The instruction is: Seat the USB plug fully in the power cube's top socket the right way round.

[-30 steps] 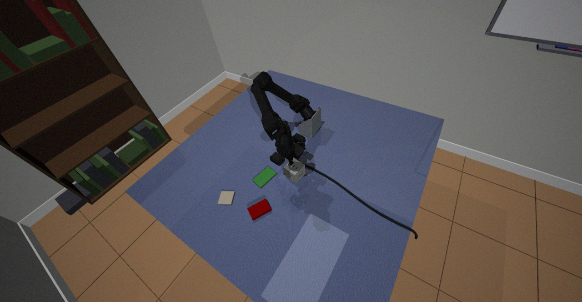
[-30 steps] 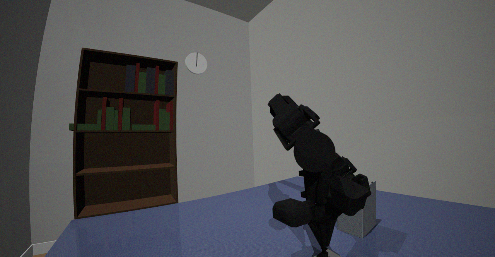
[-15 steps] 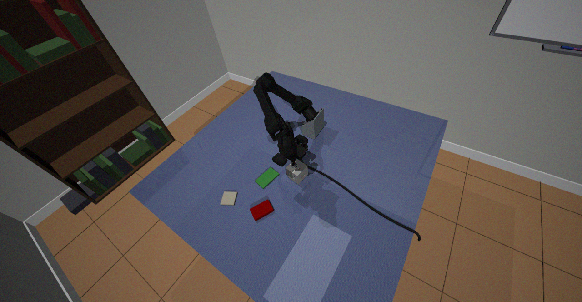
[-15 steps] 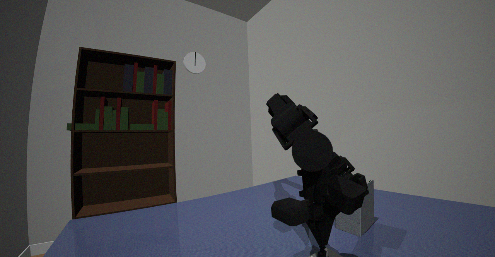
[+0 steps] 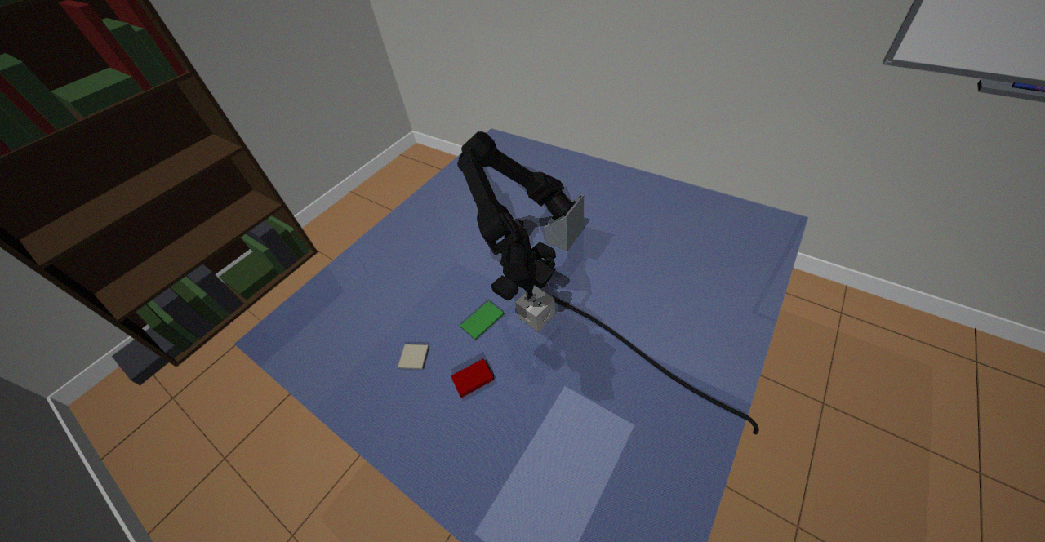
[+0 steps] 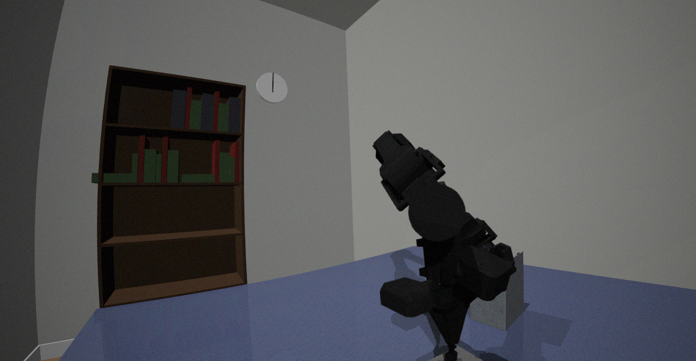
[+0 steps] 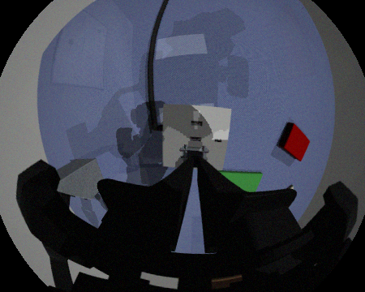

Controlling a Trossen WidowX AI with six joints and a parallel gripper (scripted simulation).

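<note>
Now: the usb plug 2 cm below my gripper tip. From my gripper tip the other things lie so: green card (11 cm to the right, 10 cm below, 9 cm ahead); then beige tile (29 cm ahead, 20 cm to the right, 10 cm below); then red block (25 cm ahead, 10 cm below, 2 cm to the right).
</note>
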